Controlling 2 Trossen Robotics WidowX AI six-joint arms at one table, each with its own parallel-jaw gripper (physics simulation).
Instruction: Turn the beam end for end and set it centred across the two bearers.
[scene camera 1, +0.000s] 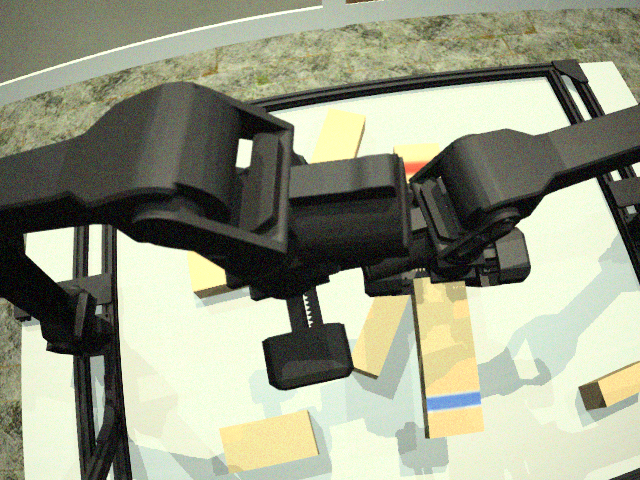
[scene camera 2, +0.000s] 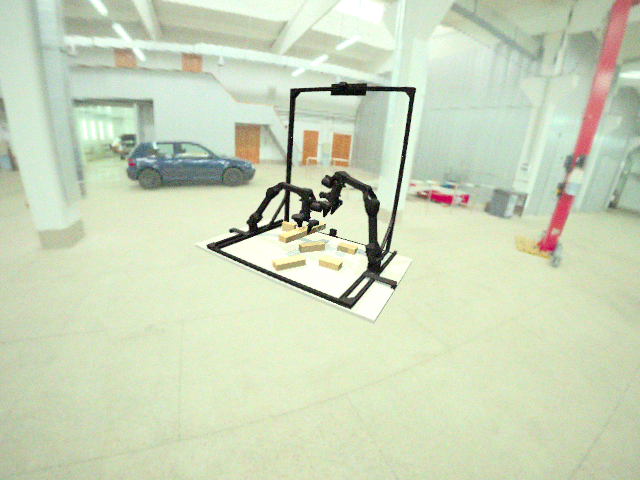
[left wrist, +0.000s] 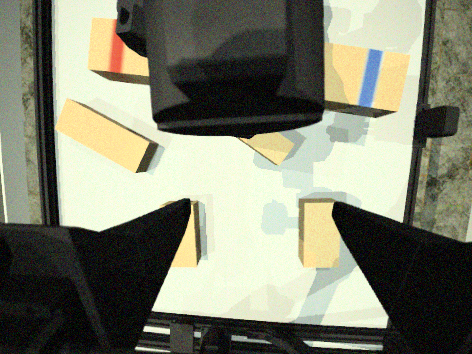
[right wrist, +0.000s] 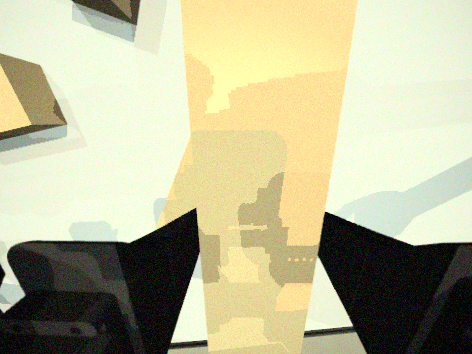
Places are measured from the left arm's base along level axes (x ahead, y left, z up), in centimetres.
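Where they show: left gripper, between the fingertips: (scene camera 1: 318, 290) (scene camera 2: 327, 215) (left wrist: 261, 206); right gripper, between the fingertips: (scene camera 1: 435, 284) (scene camera 2: 304, 232) (right wrist: 254, 211); left arm's base, origin of its link: (scene camera 1: 93, 335) (scene camera 2: 373, 270) (left wrist: 216, 340); right arm's base, origin of its link: (scene camera 2: 253, 231).
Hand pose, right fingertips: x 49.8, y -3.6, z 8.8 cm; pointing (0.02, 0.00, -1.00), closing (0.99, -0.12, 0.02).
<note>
Each offset is from my right fingertips to the top centre of the thing.
The long wooden beam {dx +0.0, dy +0.3, dz +3.1 cm} (scene camera 1: 447, 356) (scene camera 2: 293, 236) (left wrist: 345, 75) (right wrist: 270, 40) is held above the table, away from the bearers. In scene camera 1 its red-striped end is toward the top and its blue-striped end toward the bottom. The right gripper (scene camera 1: 447, 271) (right wrist: 260, 211) is shut on its middle part. Two parallel wooden blocks, the bearers, lie at the left in scene camera 1: one bearer {dx -26.5, dy +11.0, dz -6.9 cm} (scene camera 1: 206, 273) (scene camera 2: 330, 262) (left wrist: 187, 240) and the other {dx -24.7, dy -15.2, dz -6.9 cm} (scene camera 1: 268, 441) (scene camera 2: 347, 248) (left wrist: 320, 235). The left gripper (left wrist: 262, 202) is open and empty above them; its arm hides part of the beam.
Loose blocks lie about: one block {dx -8.2, dy +25.8, dz -6.9 cm} (scene camera 1: 338, 134) (scene camera 2: 289, 264) (left wrist: 105, 135), a second block {dx -6.2, dy -0.9, dz -6.3 cm} (scene camera 1: 379, 335) (scene camera 2: 311, 246) beside and partly under the beam, and a third {dx +26.2, dy -19.0, dz -4.4 cm} (scene camera 1: 615, 384) at the right in scene camera 1. Both wrists are close together. A black frame (scene camera 1: 413, 82) edges the table.
</note>
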